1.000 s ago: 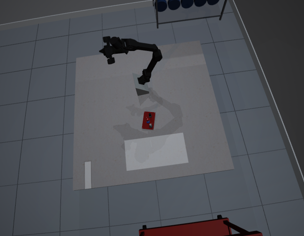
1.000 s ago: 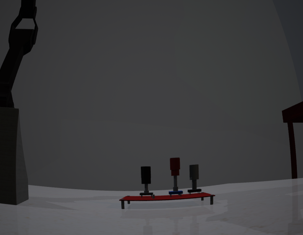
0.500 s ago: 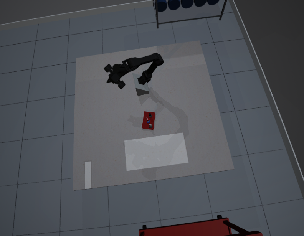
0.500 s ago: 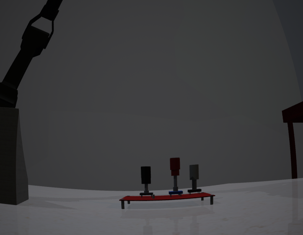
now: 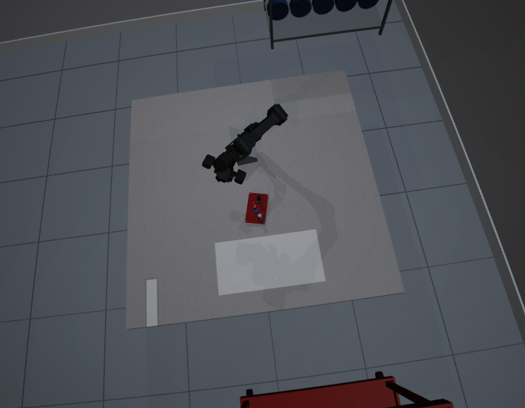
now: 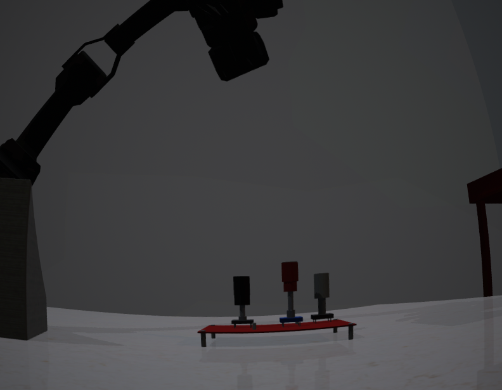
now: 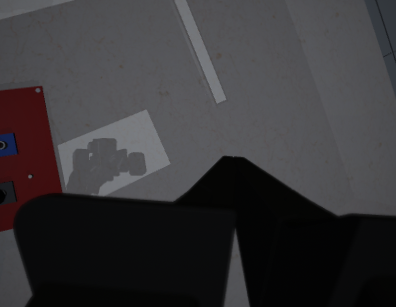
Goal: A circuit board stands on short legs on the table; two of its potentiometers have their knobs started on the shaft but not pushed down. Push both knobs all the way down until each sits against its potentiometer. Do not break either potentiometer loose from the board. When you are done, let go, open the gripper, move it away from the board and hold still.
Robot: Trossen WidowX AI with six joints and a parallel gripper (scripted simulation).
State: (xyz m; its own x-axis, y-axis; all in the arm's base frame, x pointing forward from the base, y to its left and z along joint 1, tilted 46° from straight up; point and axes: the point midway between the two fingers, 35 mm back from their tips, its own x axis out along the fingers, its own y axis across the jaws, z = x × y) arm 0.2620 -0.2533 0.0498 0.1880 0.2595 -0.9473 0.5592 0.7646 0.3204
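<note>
My gripper tip is 220 mm above the black knob, 160 mm to the right of it and 40 mm short of it. Also, from my gripper tip: red knob 200 mm below, 130 mm to the left, 90 mm ahead.
</note>
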